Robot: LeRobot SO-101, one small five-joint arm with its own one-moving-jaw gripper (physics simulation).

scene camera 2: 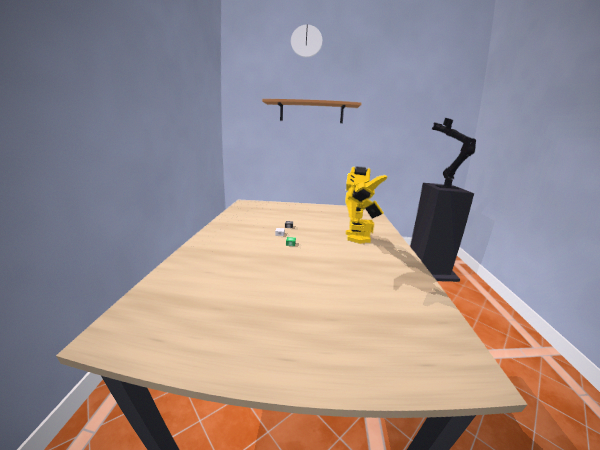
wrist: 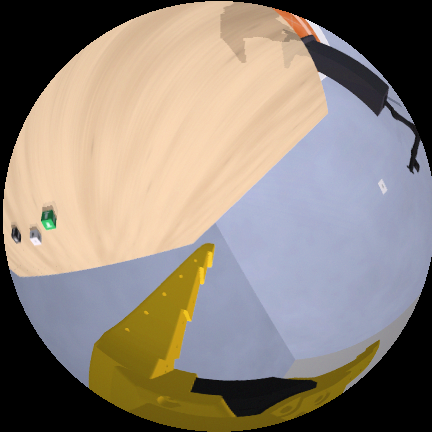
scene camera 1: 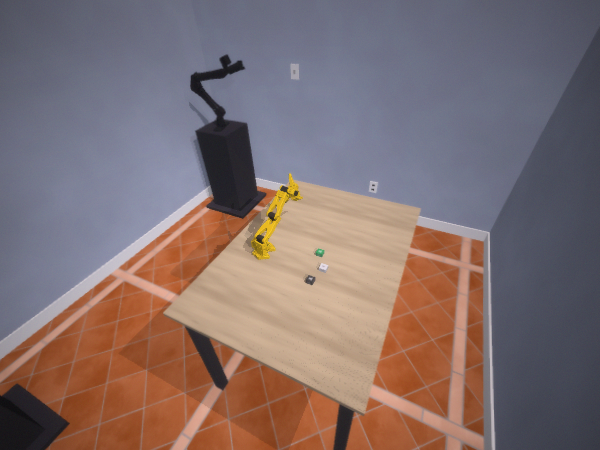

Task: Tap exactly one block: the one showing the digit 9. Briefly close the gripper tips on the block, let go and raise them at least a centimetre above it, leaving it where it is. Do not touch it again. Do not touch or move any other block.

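Three small blocks sit apart on the table: a green block (scene camera 1: pixel 320 252) (scene camera 2: pixel 291 242) (wrist: pixel 48 219), a white block (scene camera 1: pixel 323 267) (scene camera 2: pixel 280 232) (wrist: pixel 35 236) and a black block (scene camera 1: pixel 310 280) (scene camera 2: pixel 289 224) (wrist: pixel 16 234). Pale marks show on the green and black blocks, but I cannot read any digit surely, so I cannot tell which block shows the 9. My gripper (scene camera 1: pixel 296 187) (wrist: pixel 294 294) is wide open and empty, raised near the table's far left corner in scene camera 1, well away from all three blocks. In the wrist view the blocks lie at the far left.
The wooden table (scene camera 1: pixel 280 320) (scene camera 2: pixel 280 310) (wrist: pixel 150 125) carries the yellow arm (scene camera 1: pixel 272 220) (scene camera 2: pixel 357 205) at one long edge. A black pedestal (scene camera 1: pixel 227 170) (scene camera 2: pixel 442 230) (wrist: pixel 350 75) with another, black arm (scene camera 1: pixel 205 92) (scene camera 2: pixel 462 150) stands on the floor beyond that side.
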